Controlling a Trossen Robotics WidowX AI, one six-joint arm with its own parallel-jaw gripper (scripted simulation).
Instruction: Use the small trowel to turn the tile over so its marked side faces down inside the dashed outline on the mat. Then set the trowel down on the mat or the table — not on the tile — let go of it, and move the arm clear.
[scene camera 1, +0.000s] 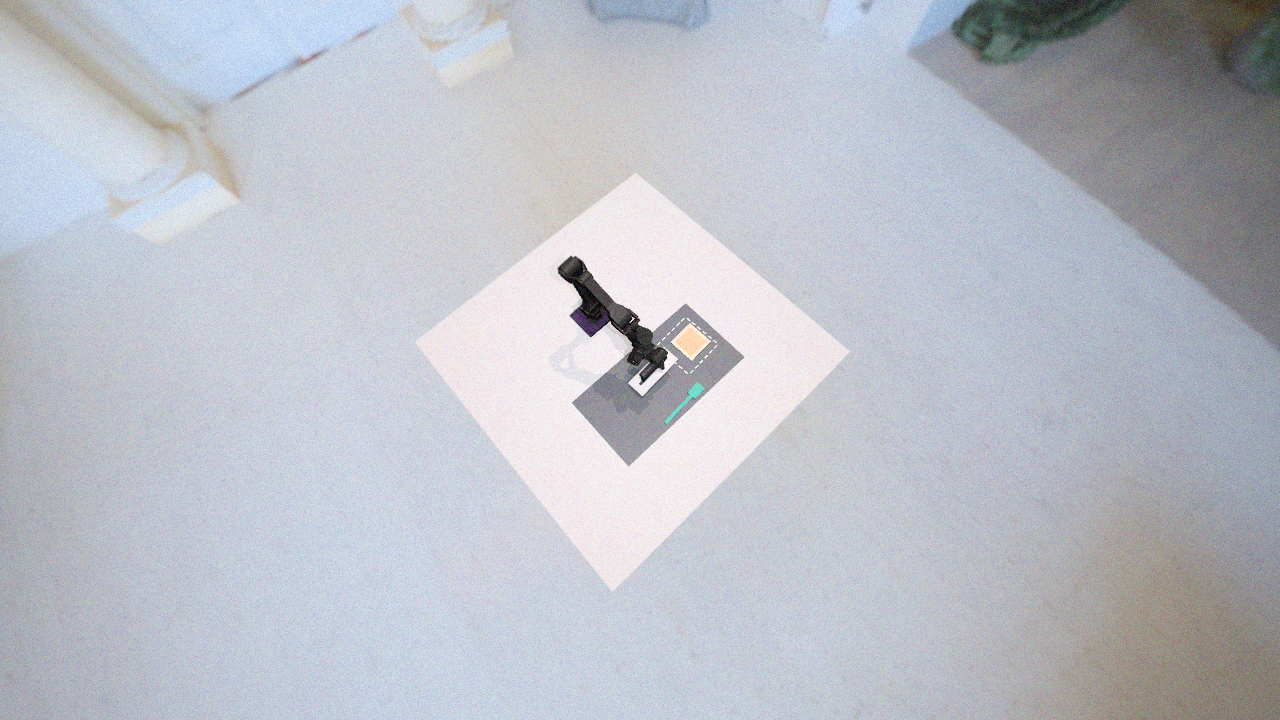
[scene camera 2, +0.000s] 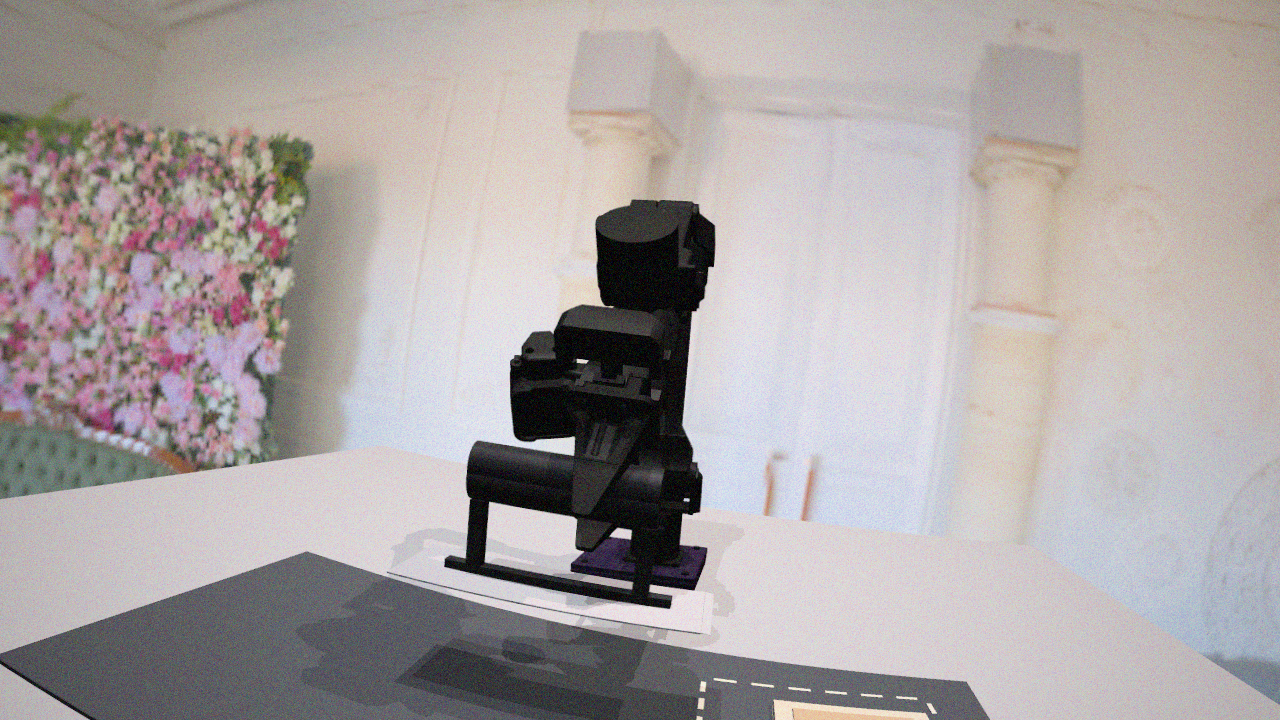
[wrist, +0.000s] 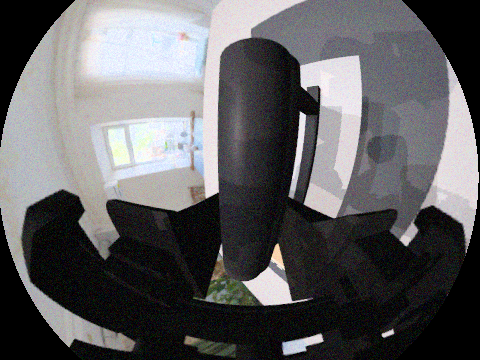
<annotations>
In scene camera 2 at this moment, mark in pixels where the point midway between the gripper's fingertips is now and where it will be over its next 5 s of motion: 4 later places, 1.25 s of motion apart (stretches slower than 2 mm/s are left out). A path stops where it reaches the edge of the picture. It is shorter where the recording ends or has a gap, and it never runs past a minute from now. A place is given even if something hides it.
The gripper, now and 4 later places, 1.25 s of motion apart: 582, 533; 545, 518; 256, 518; 223, 548; 274, 510
</annotations>
